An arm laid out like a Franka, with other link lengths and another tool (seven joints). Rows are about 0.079 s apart.
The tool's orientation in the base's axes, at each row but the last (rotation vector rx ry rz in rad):
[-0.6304, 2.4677, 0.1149]
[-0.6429, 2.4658, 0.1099]
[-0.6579, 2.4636, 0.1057]
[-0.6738, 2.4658, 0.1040]
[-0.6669, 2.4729, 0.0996]
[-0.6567, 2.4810, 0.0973]
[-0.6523, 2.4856, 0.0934]
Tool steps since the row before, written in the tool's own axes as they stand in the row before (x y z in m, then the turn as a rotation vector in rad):
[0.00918, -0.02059, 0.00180, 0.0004, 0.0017, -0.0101]
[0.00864, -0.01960, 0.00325, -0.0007, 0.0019, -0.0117]
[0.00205, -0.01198, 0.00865, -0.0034, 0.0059, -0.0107]
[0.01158, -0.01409, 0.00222, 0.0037, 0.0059, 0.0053]
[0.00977, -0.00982, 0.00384, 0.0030, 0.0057, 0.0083]
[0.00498, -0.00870, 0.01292, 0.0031, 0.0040, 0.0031]
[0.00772, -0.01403, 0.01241, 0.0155, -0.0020, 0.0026]
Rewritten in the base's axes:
[0.00388, -0.02161, -0.00543, -0.0063, -0.0009, 0.0080]
[0.00473, -0.02020, -0.00626, -0.0065, -0.0006, 0.0099]
[0.00875, -0.00950, -0.00746, -0.0059, 0.0043, 0.0103]
[-0.00018, -0.01691, -0.00719, -0.0028, 0.0046, -0.0069]
[-0.00027, -0.01206, -0.00782, -0.0007, 0.0054, -0.0090]
[0.00709, -0.00713, -0.01290, -0.0026, 0.0028, -0.0046]
[0.00729, -0.01317, -0.01356, -0.0090, -0.0079, -0.0104]

